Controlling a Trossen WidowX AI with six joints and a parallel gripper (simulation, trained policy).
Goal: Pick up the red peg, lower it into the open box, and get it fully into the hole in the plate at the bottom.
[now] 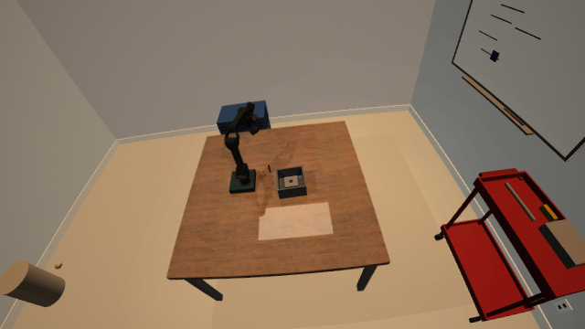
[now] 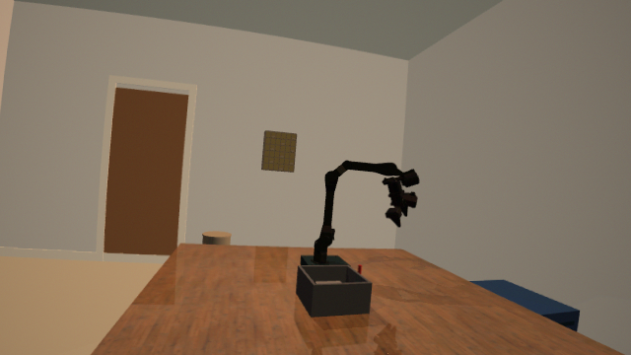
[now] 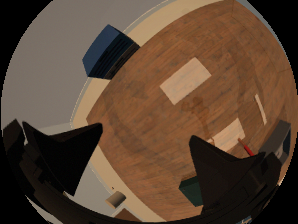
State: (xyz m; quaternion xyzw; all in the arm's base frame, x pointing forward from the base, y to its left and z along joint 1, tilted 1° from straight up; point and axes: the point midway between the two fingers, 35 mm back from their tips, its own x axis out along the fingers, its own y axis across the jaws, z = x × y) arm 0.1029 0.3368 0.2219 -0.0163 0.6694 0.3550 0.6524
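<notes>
The red peg is 9 cm ahead of my gripper tip, 26 cm to the right of it and 20 cm below it. From my gripper tip the other things lie so: grey plate (22 cm ahead, 45 cm to the right, 19 cm below); then dark box (22 cm ahead, 45 cm to the right, 21 cm below).
</notes>
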